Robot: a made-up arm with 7 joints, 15 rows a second.
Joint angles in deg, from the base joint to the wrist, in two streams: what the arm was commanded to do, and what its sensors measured. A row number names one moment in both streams.
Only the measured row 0 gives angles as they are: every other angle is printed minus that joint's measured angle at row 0.
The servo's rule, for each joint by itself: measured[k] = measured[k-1] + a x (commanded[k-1-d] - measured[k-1]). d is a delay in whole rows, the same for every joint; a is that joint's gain. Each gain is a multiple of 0.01, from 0.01 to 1. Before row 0 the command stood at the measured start. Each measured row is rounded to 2 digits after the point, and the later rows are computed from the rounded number. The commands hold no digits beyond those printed.
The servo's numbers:
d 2
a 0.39 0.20 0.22 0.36 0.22 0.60 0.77
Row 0, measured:
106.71 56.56 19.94 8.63 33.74 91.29 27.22
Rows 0 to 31, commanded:
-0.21 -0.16 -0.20 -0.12 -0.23 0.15 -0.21
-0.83 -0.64 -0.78 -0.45 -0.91 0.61 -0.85
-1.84 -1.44 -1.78 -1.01 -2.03 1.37 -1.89
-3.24 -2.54 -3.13 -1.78 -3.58 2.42 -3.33
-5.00 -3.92 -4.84 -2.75 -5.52 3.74 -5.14
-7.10 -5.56 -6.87 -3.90 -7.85 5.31 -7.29
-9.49 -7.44 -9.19 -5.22 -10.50 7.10 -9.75
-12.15 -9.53 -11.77 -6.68 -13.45 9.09 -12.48
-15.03 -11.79 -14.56 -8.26 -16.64 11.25 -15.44
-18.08 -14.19 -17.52 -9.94 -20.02 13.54 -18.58
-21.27 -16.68 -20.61 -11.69 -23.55 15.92 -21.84
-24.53 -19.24 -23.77 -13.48 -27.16 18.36 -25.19
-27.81 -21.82 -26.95 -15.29 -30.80 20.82 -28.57
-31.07 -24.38 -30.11 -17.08 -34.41 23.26 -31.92
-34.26 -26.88 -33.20 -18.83 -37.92 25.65 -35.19
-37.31 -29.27 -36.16 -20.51 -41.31 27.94 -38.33
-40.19 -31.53 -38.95 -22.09 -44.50 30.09 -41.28
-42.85 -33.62 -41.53 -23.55 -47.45 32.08 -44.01
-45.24 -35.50 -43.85 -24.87 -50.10 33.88 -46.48
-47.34 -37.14 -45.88 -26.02 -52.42 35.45 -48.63
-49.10 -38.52 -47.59 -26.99 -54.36 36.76 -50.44
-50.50 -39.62 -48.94 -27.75 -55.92 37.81 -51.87
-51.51 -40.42 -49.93 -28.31 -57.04 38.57 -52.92
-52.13 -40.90 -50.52 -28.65 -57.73 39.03 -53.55
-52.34 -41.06 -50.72 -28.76 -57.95 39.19 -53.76
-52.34 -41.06 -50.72 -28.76 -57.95 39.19 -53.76
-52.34 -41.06 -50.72 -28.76 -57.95 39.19 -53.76
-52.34 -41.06 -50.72 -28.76 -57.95 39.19 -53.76
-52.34 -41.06 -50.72 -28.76 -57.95 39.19 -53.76
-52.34 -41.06 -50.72 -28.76 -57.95 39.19 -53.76
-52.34 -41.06 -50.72 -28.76 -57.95 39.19 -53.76
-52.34 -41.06 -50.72 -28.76 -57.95 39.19 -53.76
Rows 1 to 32, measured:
0.00 0.00 0.00 0.00 0.00 0.00 0.00
0.00 0.00 0.00 0.00 0.00 0.00 0.00
-0.08 -0.03 -0.04 -0.04 -0.05 0.09 -0.16
-0.37 -0.15 -0.20 -0.19 -0.24 0.40 -0.69
-0.94 -0.41 -0.55 -0.49 -0.63 0.98 -1.61
-1.84 -0.84 -1.12 -0.95 -1.28 1.84 -2.93
-3.07 -1.46 -1.94 -1.60 -2.21 2.98 -4.63
-4.64 -2.28 -3.02 -2.43 -3.45 4.38 -6.68
-6.53 -3.31 -4.38 -3.43 -5.00 6.01 -9.04
-8.72 -4.55 -6.01 -4.60 -6.86 7.86 -11.69
-11.18 -6.00 -7.89 -5.92 -9.01 9.89 -14.58
-13.87 -7.64 -10.01 -7.37 -11.43 12.08 -17.66
-16.76 -9.45 -12.34 -8.93 -14.10 14.38 -20.88
-19.79 -11.41 -14.85 -10.57 -16.97 16.77 -24.20
-22.92 -13.49 -17.51 -12.27 -20.01 19.20 -27.56
-26.10 -15.67 -20.28 -14.00 -23.18 21.64 -30.92
-29.28 -17.91 -23.12 -15.74 -26.42 24.05 -34.21
-32.41 -20.18 -25.99 -17.46 -29.70 26.38 -37.38
-35.44 -22.45 -28.84 -19.13 -32.96 28.61 -40.38
-38.33 -24.68 -31.63 -20.72 -36.15 30.69 -43.18
-41.02 -26.84 -34.32 -22.21 -39.22 32.60 -45.72
-43.48 -28.90 -36.86 -23.58 -42.12 34.31 -47.96
-45.67 -30.82 -39.22 -24.81 -44.81 35.78 -49.87
-47.55 -32.58 -41.36 -25.87 -47.25 37.00 -51.41
-49.09 -34.15 -43.25 -26.75 -49.40 37.94 -52.57
-50.28 -35.50 -44.85 -27.43 -51.23 38.59 -53.32
-51.08 -36.61 -46.14 -27.91 -52.71 38.95 -53.66
-51.57 -37.50 -47.15 -28.22 -53.86 39.09 -53.74
-51.87 -38.21 -47.94 -28.41 -54.76 39.15 -53.76
-52.05 -38.78 -48.55 -28.54 -55.46 39.17 -53.76
-52.16 -39.24 -49.03 -28.62 -56.01 39.18 -53.76
-52.23 -39.60 -49.40 -28.67 -56.44 39.19 -53.76

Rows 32 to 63, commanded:
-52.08 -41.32 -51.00 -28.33 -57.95 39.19 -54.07
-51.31 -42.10 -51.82 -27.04 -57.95 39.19 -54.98
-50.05 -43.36 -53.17 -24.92 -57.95 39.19 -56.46
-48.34 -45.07 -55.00 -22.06 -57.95 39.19 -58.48
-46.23 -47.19 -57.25 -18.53 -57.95 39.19 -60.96
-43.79 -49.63 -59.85 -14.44 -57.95 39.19 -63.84
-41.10 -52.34 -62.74 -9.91 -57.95 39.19 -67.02
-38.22 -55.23 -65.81 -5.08 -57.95 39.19 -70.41
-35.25 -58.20 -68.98 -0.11 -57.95 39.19 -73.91
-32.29 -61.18 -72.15 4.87 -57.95 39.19 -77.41
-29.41 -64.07 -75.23 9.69 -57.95 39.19 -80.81
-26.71 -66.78 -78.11 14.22 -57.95 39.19 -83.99
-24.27 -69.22 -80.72 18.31 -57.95 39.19 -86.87
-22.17 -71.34 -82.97 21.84 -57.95 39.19 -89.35
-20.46 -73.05 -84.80 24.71 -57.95 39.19 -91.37
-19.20 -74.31 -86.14 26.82 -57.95 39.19 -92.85
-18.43 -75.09 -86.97 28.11 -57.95 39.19 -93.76
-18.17 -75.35 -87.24 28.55 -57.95 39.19 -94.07
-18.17 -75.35 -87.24 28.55 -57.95 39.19 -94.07
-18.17 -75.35 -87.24 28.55 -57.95 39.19 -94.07
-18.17 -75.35 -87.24 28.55 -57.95 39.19 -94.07
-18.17 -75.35 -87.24 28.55 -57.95 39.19 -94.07
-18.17 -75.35 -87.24 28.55 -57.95 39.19 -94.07
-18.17 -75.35 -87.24 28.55 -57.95 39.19 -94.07
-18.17 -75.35 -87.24 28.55 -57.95 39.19 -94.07
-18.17 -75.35 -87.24 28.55 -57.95 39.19 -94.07
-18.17 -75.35 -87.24 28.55 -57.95 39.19 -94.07
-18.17 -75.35 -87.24 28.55 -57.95 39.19 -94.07
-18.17 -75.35 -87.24 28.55 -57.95 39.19 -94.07
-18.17 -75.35 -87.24 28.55 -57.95 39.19 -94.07
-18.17 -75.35 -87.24 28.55 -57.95 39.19 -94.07
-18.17 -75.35 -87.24 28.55 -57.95 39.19 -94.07
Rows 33 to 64, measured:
-52.27 -39.89 -49.69 -28.70 -56.77 39.19 -53.76
-52.30 -40.12 -49.92 -28.72 -57.03 39.19 -53.76
-52.21 -40.36 -50.16 -28.58 -57.23 39.19 -54.00
-51.86 -40.71 -50.53 -28.03 -57.39 39.19 -54.75
-51.15 -41.24 -51.11 -26.91 -57.51 39.19 -56.07
-50.05 -42.01 -51.97 -25.16 -57.61 39.19 -57.93
-48.56 -43.05 -53.13 -22.77 -57.68 39.19 -60.26
-46.70 -44.37 -54.61 -19.77 -57.74 39.19 -63.02
-44.52 -45.96 -56.40 -16.22 -57.79 39.19 -66.10
-42.06 -47.81 -58.47 -12.21 -57.83 39.19 -69.42
-39.40 -49.89 -60.78 -7.85 -57.86 39.19 -72.88
-36.63 -52.15 -63.28 -3.27 -57.88 39.19 -76.37
-33.81 -54.53 -65.91 1.40 -57.90 39.19 -79.79
-31.04 -56.98 -68.59 6.02 -57.91 39.19 -83.02
-28.40 -59.43 -71.26 10.44 -57.92 39.19 -85.98
-25.97 -61.81 -73.84 14.54 -57.93 39.19 -88.57
-23.82 -64.06 -76.25 18.20 -57.93 39.19 -90.73
-22.02 -66.11 -78.43 21.30 -57.93 39.19 -92.36
-20.62 -67.91 -80.31 23.75 -57.93 39.19 -93.44
-19.66 -69.40 -81.83 25.48 -57.93 39.19 -93.93
-19.08 -70.59 -83.02 26.59 -57.93 39.19 -94.04
-18.73 -71.54 -83.95 27.30 -57.93 39.19 -94.06
-18.51 -72.30 -84.67 27.75 -57.93 39.19 -94.07
-18.38 -72.91 -85.24 28.04 -57.93 39.19 -94.07
-18.30 -73.40 -85.68 28.22 -57.93 39.19 -94.07
-18.25 -73.79 -86.02 28.34 -57.93 39.19 -94.07
-18.22 -74.10 -86.29 28.42 -57.93 39.19 -94.07
-18.20 -74.35 -86.50 28.47 -57.93 39.19 -94.07
-18.19 -74.55 -86.66 28.50 -57.93 39.19 -94.07
-18.18 -74.71 -86.79 28.52 -57.93 39.19 -94.07
-18.18 -74.84 -86.89 28.53 -57.93 39.19 -94.07
-18.18 -74.94 -86.97 28.54 -57.93 39.19 -94.07

